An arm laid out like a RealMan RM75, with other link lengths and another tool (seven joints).
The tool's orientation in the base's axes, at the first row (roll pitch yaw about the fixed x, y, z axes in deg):
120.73 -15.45 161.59
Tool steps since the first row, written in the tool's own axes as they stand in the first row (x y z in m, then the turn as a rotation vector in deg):
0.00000 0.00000 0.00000 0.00 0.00 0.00
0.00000 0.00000 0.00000 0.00 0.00 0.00
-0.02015 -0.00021 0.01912 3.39 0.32 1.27
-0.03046 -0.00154 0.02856 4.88 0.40 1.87
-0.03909 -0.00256 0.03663 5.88 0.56 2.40
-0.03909 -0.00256 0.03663 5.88 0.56 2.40
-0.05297 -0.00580 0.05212 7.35 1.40 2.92
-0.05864 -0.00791 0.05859 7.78 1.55 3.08
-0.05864 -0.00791 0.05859 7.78 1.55 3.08
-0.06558 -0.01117 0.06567 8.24 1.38 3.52
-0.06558 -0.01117 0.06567 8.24 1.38 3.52
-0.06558 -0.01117 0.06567 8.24 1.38 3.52
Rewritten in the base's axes. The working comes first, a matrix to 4 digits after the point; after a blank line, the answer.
The tool's axes in the first row as the columns of a matrix, in the base's axes (used below as rounded here):
-0.9145 0.3787 0.1423
0.3044 0.4125 0.8586
0.2664 0.8285 -0.4925

0.00000 0.00000 0.00000 0.00 0.00 0.00
0.00000 0.00000 0.00000 0.00 0.00 0.00
0.02107 0.01020 -0.01496 -2.80 2.25 0.54
0.03134 0.01461 -0.02346 -4.05 3.26 0.71
0.03999 0.01850 -0.03057 -4.82 4.08 0.85
0.03999 0.01850 -0.03057 -4.82 4.08 0.85
0.05366 0.02623 -0.04459 -5.78 5.32 1.68
0.05897 0.02919 -0.05103 -6.09 5.65 1.84
0.05897 0.02919 -0.05103 -6.09 5.65 1.84
0.06509 0.03181 -0.05907 -6.51 6.10 1.60
0.06509 0.03181 -0.05907 -6.51 6.10 1.60
0.06509 0.03181 -0.05907 -6.51 6.10 1.60

